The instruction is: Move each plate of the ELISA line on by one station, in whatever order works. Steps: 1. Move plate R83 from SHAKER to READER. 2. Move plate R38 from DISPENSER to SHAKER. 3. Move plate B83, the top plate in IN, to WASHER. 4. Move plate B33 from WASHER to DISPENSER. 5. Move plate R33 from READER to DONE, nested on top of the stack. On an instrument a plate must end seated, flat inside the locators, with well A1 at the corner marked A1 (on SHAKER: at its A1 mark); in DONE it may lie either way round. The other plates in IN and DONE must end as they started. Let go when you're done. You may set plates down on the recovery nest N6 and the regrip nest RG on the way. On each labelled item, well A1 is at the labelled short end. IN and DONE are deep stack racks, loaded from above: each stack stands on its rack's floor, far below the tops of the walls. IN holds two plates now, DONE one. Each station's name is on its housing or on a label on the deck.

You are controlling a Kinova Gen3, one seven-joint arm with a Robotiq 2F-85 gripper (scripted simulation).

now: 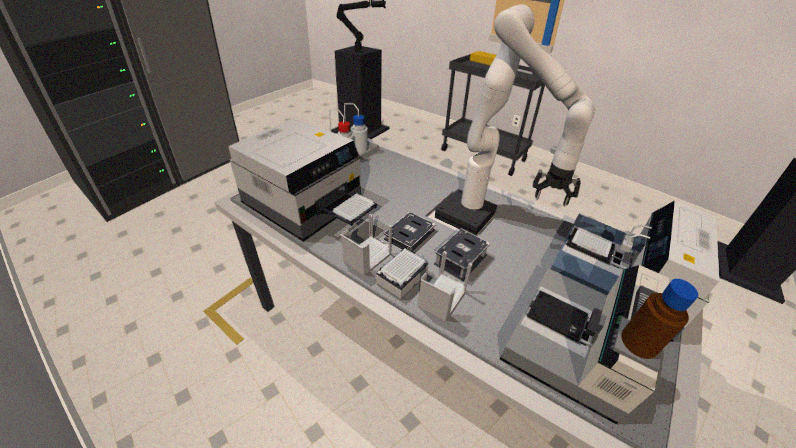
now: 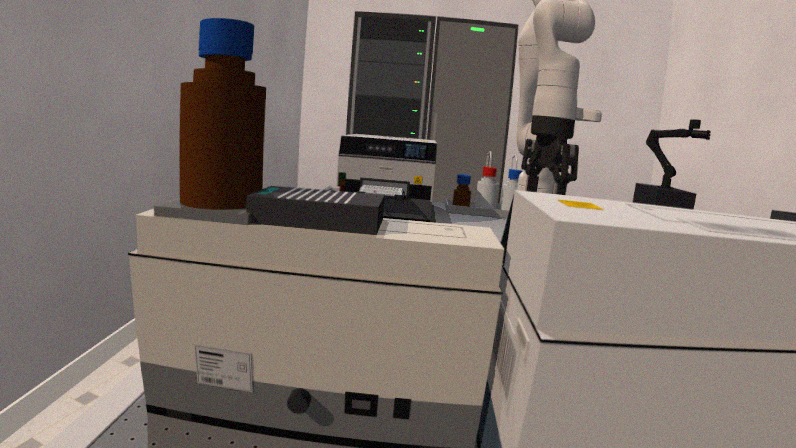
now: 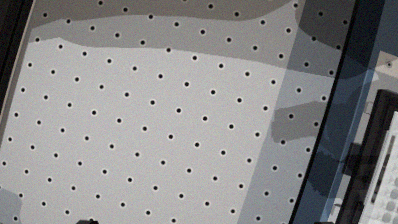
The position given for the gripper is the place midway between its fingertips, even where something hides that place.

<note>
In view: the gripper (image 2: pixel 543 200).
The gripper also shows in image 1 (image 1: pixel 550 201).
</note>
